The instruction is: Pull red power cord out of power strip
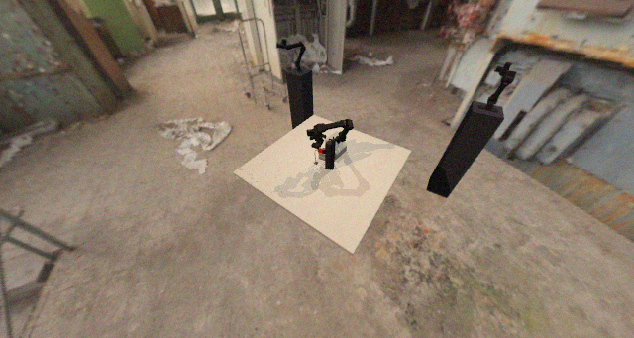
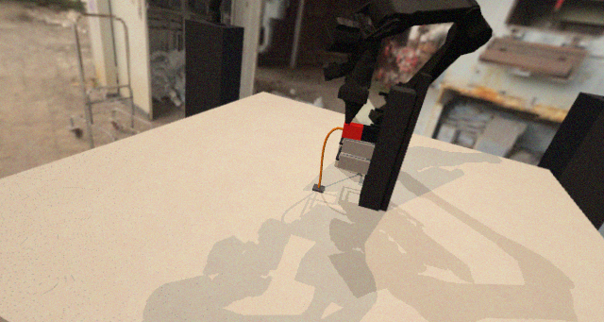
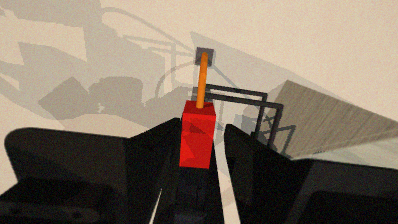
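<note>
Now: the red plug 3 cm to the left of my gripper tip and 1 cm below it.
</note>
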